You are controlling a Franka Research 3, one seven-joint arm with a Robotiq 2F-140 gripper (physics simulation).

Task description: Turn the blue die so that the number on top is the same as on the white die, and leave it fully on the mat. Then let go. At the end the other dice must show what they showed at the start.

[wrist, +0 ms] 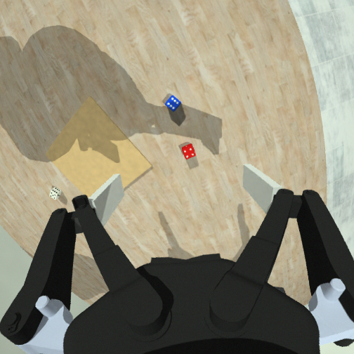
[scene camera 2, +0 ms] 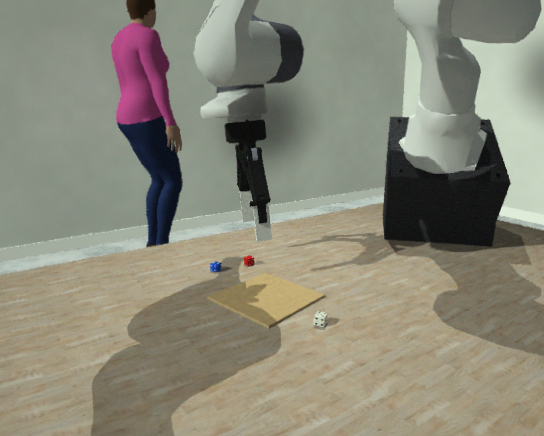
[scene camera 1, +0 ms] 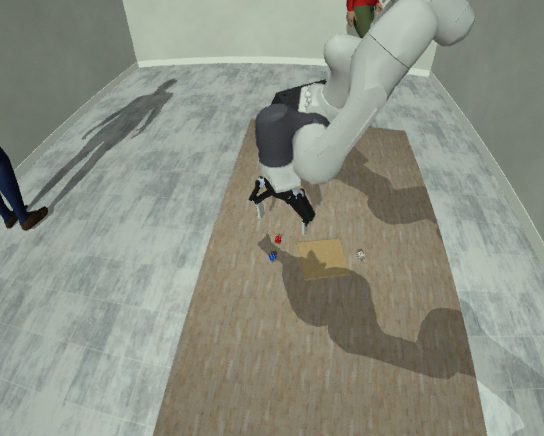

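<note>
The blue die [scene camera 1: 272,257] [scene camera 2: 215,266] [wrist: 173,103] rests on the wooden surface beside the mat, with several white pips on its upper face in the wrist view. The tan square mat [scene camera 1: 336,250] [scene camera 2: 295,298] [wrist: 131,164] lies flat. The white die [scene camera 1: 360,255] [scene camera 2: 320,319] [wrist: 55,192] rests at the mat's other side; its top number is too small to read surely. The red die [scene camera 1: 278,239] [scene camera 2: 249,260] [wrist: 188,151] rests near the blue die. My gripper [scene camera 1: 282,226] [scene camera 2: 255,230] [wrist: 182,179] is open and empty, pointing down above the surface, nearest the red die.
The wooden surface [scene camera 1: 280,375] [scene camera 2: 400,390] [wrist: 250,65] carries the dice and mat. The arm's black base [scene camera 2: 435,210] stands at the right in the second scene view. The arm's shadow falls over part of the mat. A person in a pink top [scene camera 2: 137,75] stands behind.
</note>
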